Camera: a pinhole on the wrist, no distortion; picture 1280 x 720 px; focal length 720.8 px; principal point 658.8 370.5 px. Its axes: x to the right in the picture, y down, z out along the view. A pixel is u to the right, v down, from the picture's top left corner.
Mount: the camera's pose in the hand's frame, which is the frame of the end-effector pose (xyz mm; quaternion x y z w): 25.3 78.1 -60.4 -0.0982 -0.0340 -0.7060 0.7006
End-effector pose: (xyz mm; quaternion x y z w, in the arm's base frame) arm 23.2 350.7 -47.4 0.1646 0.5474 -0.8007 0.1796
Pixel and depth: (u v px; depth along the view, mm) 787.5 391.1 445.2
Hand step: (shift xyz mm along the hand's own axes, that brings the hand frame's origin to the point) 78.6 82.4 388.9
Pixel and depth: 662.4 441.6 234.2
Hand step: 69.6 120.0 166.9
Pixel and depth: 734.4 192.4 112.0
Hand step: 7.9 87.8 53.8
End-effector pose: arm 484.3 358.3 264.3 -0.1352 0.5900 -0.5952 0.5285
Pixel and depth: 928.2 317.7 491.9
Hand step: 34.3 -10.7 458.4
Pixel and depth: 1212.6 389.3 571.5
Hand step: 92.5 -247.5 579.2
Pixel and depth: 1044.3 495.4 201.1
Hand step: 78.4 9.2 153.3
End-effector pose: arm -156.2 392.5 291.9 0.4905 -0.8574 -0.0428 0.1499
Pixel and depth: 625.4 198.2 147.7
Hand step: 3.6 112.8 86.0
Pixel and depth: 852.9 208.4 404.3
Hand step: -28.4 47.6 363.6
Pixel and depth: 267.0 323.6 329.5
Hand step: 33.8 315.6 230.5
